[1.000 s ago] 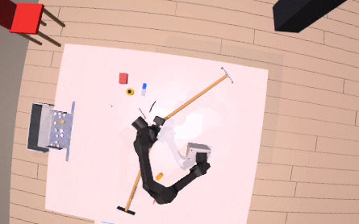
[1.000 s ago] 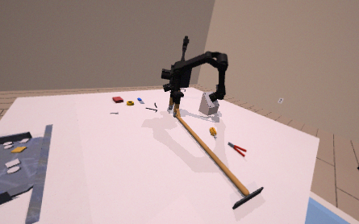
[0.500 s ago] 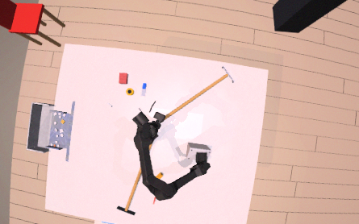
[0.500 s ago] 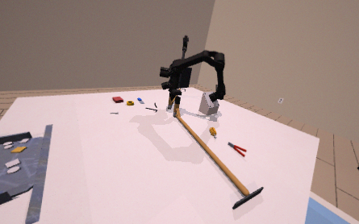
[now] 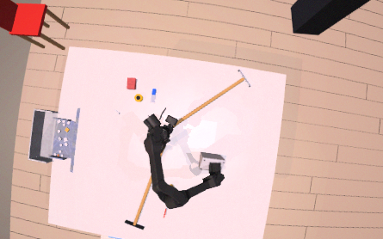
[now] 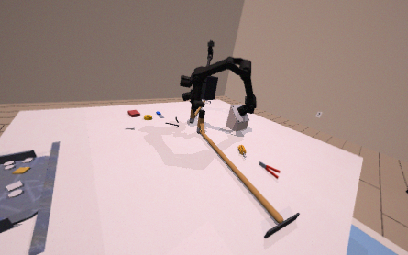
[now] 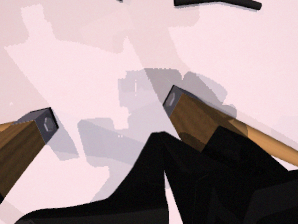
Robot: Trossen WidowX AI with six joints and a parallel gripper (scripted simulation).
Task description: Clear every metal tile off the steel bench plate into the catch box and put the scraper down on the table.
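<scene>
Right now my gripper tip is 10 mm short of the yellow tool, 390 mm to the right of it and 70 mm above it. Round my gripper tip: hex key (110 mm ahead, 40 mm to the right, 80 mm below); yellow ring (200 mm ahead, 220 mm to the right, 80 mm below); blue-white piece (110 mm ahead, 230 mm to the right, 80 mm below).
</scene>
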